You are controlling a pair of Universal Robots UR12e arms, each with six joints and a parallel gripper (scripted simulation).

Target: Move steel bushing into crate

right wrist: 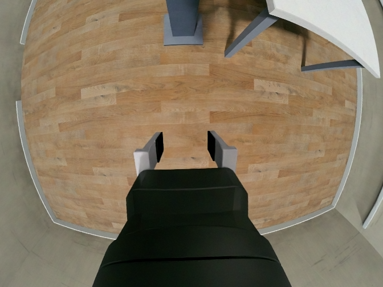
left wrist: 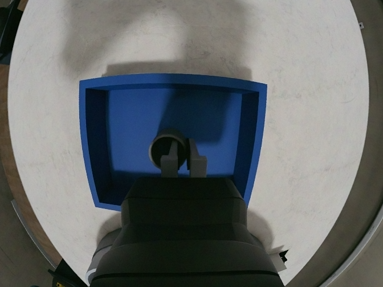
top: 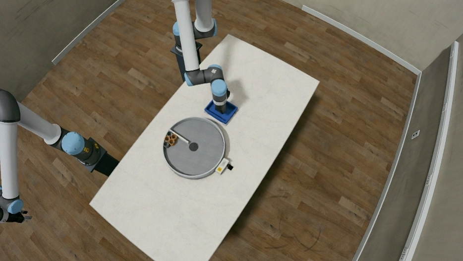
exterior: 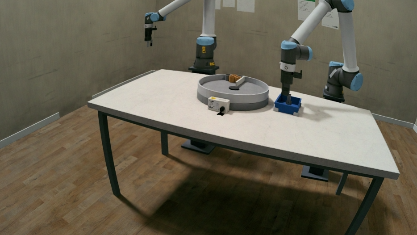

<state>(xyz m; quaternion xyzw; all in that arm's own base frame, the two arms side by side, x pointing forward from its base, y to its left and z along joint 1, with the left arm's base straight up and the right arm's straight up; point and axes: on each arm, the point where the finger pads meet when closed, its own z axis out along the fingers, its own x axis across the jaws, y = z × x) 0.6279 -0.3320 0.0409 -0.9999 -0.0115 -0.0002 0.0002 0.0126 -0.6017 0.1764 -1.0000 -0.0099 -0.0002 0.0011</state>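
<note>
The blue crate lies 2 cm below my left hand and 2 cm behind it. Also, from my left hand: turntable (34 cm to the right, 1 cm above).
</note>
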